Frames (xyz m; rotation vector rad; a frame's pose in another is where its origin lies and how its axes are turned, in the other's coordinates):
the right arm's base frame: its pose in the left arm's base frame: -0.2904 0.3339 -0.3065 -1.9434 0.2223 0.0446
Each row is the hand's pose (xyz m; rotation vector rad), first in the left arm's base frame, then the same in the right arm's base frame.
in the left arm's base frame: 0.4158 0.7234 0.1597 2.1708 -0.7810 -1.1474
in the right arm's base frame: 0.5773 -0.6916 0.2371 -1.6981 -0.3514 0.9664
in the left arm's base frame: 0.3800 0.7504 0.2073 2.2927 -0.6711 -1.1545
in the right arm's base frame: 0.5320 -0.7386 0.2415 -1.6375 -0.4013 0.8473
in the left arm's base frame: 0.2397 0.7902 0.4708 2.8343 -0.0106 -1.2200
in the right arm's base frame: 0.3530 -0.9697 0.1689 -1.2527 -0.6641 0.3007
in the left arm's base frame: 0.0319 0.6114 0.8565 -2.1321 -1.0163 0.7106
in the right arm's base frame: 0.1204 -1.2225 -0.1565 -0.4582 -0.9709 -0.5348
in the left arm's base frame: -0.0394 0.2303 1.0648 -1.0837 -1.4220 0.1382
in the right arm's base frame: 0.0732 -1.2642 -0.5921 0.5238 -0.9999 -1.1967
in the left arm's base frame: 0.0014 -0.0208 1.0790 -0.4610 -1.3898 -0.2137
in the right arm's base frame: 0.1450 -1.1944 -0.8264 1.1690 -0.8114 -1.4597
